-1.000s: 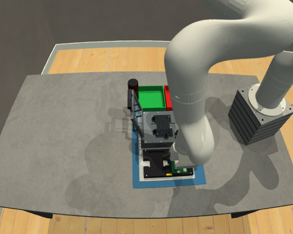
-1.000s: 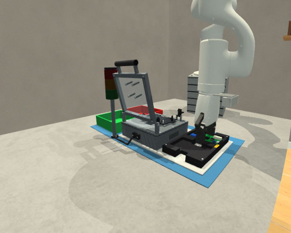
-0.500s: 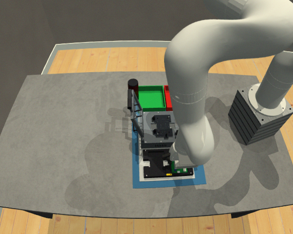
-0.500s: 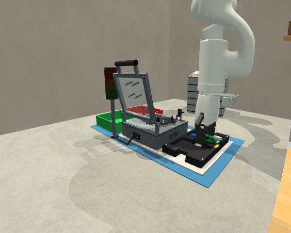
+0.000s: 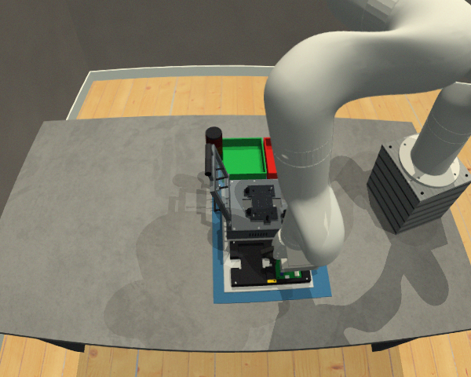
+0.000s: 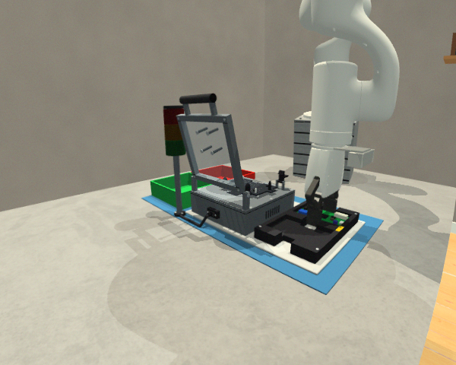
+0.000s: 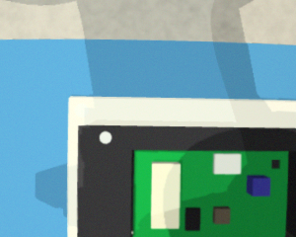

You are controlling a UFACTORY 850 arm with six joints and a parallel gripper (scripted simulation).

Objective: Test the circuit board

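Right now the green circuit board is right at my hand. Round my hand: tester bed (160 mm to the right, 70 mm ahead, 50 mm above); tester lid (190 mm ahead, 170 mm to the right, 160 mm above); black latch block (110 mm to the right, 60 mm above).
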